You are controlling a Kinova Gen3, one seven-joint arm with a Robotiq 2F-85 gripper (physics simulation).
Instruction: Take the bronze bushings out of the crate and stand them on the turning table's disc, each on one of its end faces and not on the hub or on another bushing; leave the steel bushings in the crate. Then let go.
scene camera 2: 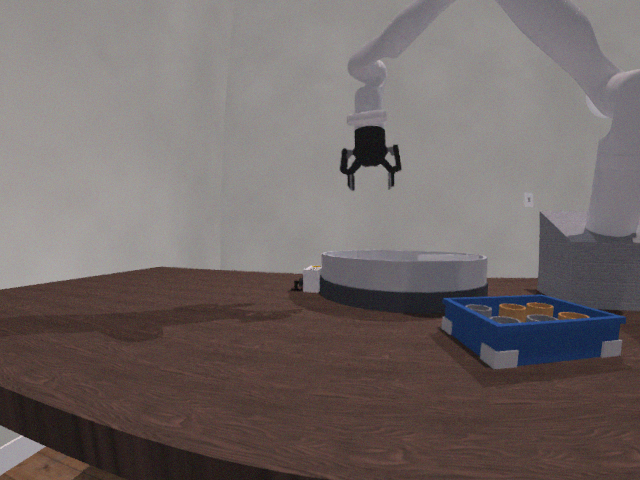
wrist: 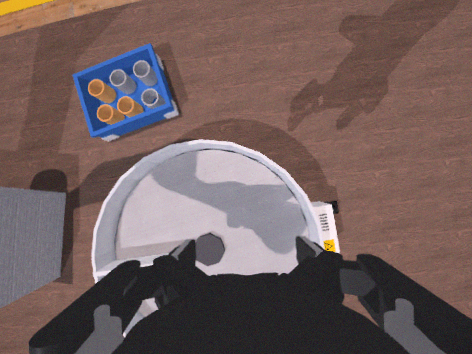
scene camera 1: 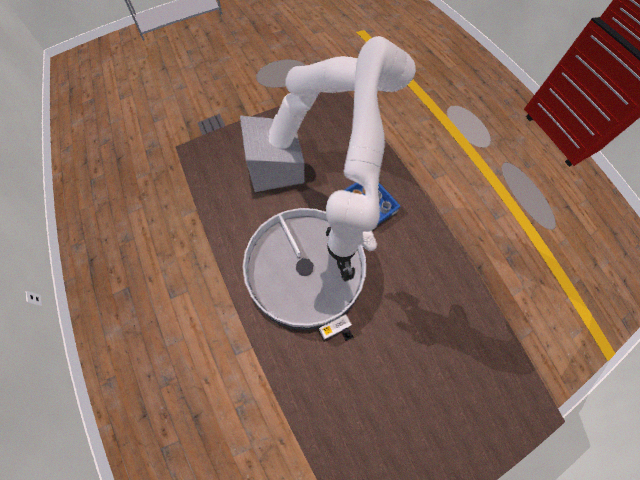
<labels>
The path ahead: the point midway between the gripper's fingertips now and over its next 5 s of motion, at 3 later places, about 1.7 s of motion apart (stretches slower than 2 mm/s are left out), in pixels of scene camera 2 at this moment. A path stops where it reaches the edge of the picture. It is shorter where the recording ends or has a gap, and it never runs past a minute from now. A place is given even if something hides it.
My gripper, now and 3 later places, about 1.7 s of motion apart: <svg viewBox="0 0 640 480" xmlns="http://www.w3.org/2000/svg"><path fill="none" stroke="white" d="M370 189L484 225L499 308L485 305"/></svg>
</labels>
